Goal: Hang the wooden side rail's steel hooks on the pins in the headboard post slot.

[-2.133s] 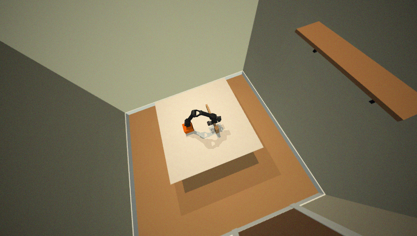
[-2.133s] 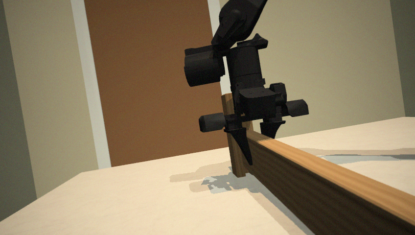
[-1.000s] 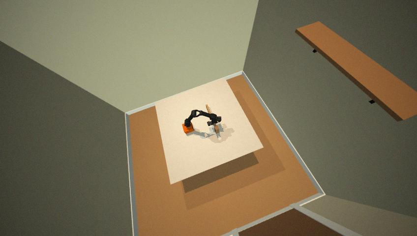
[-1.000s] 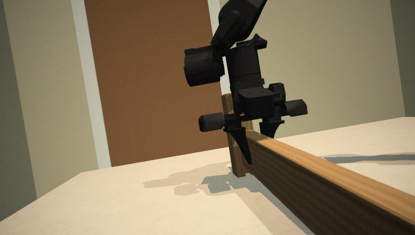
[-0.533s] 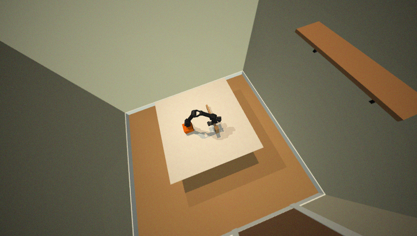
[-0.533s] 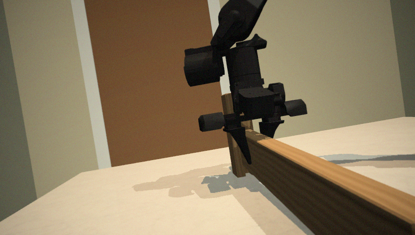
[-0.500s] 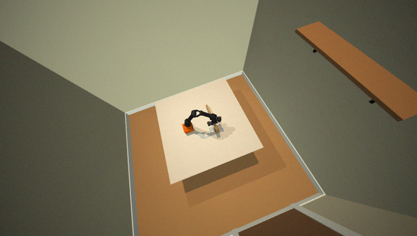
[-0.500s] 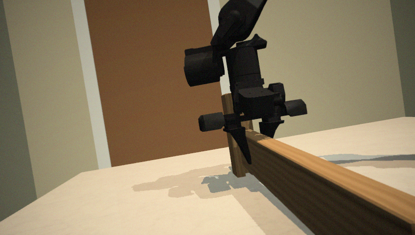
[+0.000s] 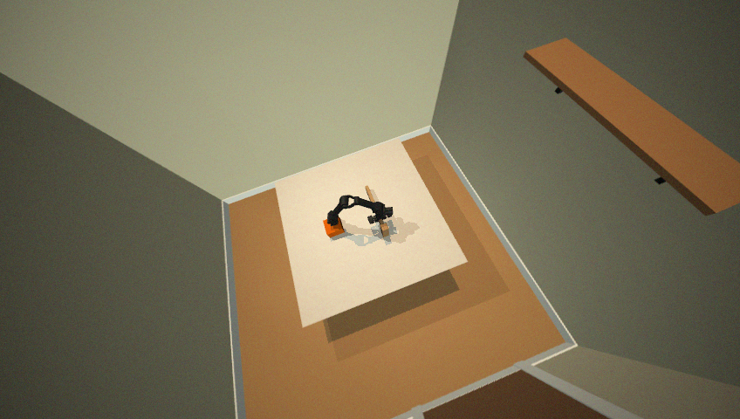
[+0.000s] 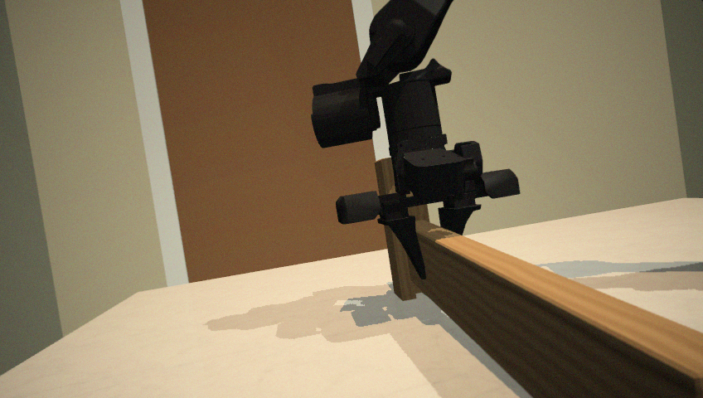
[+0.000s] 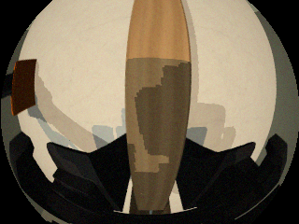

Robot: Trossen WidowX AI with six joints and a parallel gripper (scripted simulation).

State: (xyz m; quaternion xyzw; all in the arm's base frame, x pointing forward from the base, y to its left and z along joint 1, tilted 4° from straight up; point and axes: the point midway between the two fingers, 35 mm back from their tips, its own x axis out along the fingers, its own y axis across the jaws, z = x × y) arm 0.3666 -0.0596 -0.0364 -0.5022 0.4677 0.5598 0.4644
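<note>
My gripper tip is 110 mm to the left of the wooden headboard post, 40 mm below it and 10 mm short of it.
</note>
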